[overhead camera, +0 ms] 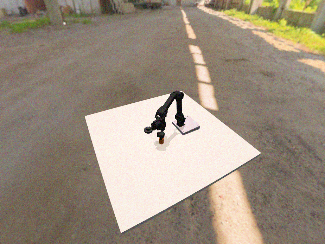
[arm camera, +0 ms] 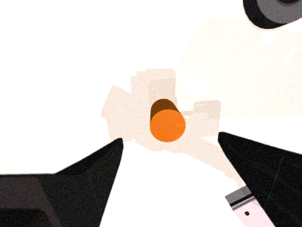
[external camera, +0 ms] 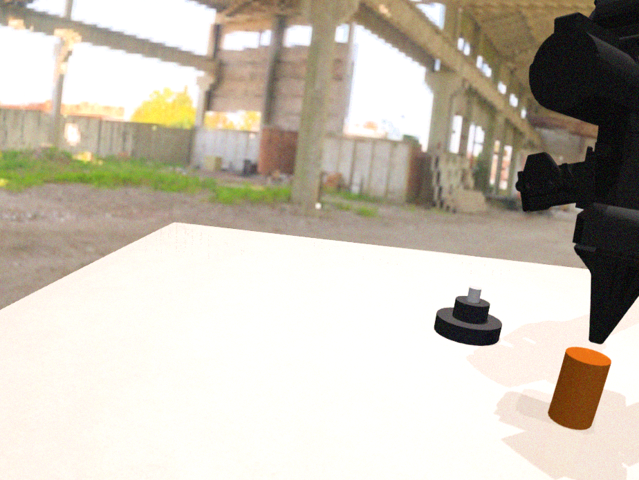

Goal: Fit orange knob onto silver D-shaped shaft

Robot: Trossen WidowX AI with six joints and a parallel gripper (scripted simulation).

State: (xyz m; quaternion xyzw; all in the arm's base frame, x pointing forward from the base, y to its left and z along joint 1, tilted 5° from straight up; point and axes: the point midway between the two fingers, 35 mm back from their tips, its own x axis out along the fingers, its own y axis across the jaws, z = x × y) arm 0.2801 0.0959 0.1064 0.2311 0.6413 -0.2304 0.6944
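My gripper tip is now 4 cm above the orange knob. From my gripper tip the other things lie so: black round pedestal (2 cm ahead, 21 cm to the right, 6 cm below).
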